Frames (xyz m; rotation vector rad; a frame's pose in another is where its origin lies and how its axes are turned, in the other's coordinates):
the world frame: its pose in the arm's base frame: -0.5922 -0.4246 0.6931 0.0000 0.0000 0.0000
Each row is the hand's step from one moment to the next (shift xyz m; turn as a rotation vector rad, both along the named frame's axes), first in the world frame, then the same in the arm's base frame.
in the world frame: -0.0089 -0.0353 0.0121 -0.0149 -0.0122 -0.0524
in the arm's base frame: -0.0089 -0.0353 0.0121 -0.0149 -0.0122 -0.0524
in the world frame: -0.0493 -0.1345 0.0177 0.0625 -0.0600 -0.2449
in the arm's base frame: -0.0493 -0.1345 0.0177 0.0625 -0.0600 -0.2449
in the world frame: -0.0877 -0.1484 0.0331 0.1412 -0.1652 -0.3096
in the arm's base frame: -0.0877 -0.1484 0.0331 0.1412 -0.1652 -0.3096
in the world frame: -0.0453 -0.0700 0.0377 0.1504 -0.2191 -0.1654
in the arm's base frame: -0.0453 -0.0700 0.0377 0.1504 -0.2191 -0.1654
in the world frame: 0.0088 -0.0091 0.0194 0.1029 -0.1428 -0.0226
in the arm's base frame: 0.0088 -0.0091 0.0194 0.1029 -0.1428 -0.0226
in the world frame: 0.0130 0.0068 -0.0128 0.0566 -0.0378 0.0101
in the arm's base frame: 0.0130 0.0068 -0.0128 0.0566 -0.0378 0.0101
